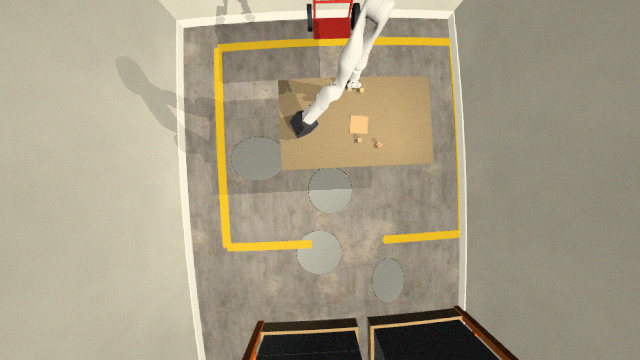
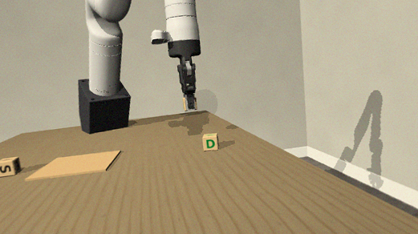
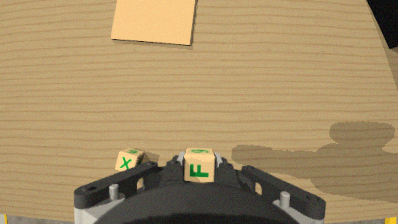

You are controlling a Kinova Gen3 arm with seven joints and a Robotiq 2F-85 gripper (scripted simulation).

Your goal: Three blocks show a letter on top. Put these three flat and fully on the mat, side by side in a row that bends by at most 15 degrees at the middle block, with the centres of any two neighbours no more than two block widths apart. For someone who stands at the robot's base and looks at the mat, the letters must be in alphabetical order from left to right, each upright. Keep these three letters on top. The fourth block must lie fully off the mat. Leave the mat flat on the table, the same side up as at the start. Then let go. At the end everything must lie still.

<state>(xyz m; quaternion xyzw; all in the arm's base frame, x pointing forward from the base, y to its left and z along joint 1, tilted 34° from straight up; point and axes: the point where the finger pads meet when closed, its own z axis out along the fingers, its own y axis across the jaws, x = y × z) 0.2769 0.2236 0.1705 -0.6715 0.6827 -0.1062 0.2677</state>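
My gripper is now 240 mm to the left of the tan mat, 100 mm short of it and 90 mm above it.
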